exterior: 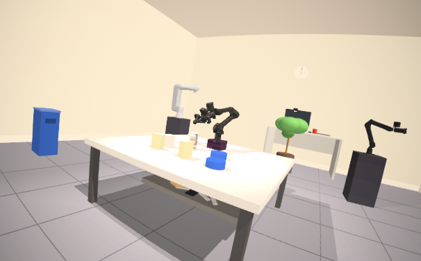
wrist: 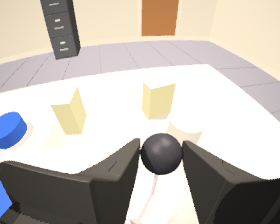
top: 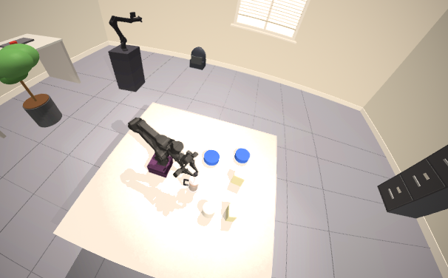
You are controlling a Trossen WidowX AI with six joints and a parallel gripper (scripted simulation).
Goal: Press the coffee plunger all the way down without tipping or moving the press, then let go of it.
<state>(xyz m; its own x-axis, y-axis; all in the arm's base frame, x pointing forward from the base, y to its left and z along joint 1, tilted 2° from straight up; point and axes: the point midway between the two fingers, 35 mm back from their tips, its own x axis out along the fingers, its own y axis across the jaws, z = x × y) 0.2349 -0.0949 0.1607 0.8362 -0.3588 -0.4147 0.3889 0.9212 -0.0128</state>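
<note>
Right now the coffee press is 3 cm behind my gripper tip and 11 cm below it. From my gripper tip the other things lie so: white cup: 11 cm ahead, 13 cm to the right, 17 cm below.
</note>
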